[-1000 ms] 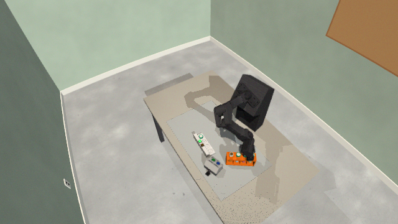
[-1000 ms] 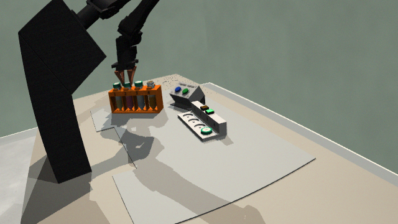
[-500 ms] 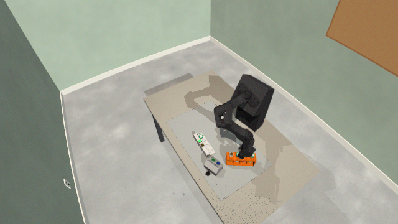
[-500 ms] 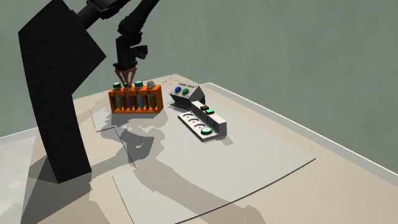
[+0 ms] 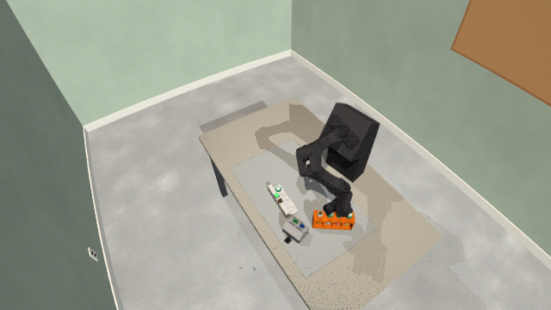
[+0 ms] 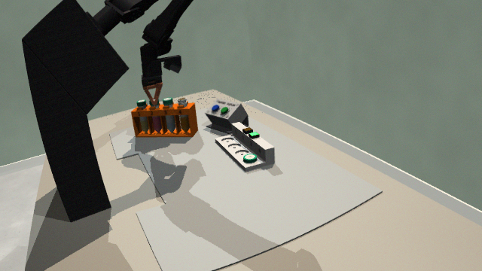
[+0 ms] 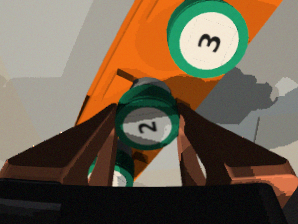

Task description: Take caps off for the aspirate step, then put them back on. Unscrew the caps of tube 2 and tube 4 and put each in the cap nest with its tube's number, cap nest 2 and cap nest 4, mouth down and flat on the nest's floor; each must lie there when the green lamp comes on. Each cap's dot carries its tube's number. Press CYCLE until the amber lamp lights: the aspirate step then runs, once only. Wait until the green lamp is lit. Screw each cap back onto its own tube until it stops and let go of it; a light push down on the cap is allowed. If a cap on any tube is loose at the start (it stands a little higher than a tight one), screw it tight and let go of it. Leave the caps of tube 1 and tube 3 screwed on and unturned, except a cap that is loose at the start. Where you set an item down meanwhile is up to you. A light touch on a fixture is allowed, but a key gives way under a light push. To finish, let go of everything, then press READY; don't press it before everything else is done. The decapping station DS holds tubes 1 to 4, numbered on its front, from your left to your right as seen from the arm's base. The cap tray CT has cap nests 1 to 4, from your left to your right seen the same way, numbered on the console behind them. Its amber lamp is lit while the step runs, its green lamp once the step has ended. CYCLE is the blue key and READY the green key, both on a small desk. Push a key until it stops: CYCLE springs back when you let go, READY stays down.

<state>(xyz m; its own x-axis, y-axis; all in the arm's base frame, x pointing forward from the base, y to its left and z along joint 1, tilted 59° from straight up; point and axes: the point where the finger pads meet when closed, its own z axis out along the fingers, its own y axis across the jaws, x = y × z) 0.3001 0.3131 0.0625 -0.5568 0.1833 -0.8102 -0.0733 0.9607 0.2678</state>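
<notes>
Right now my hand is 5 cm past the cap 1 and 2 cm to the right of it. Round my hand: green ready key 23 cm ahead, 6 cm to the right, 5 cm below; blue cycle key 20 cm ahead, 5 cm below, 2 cm to the right.
</notes>
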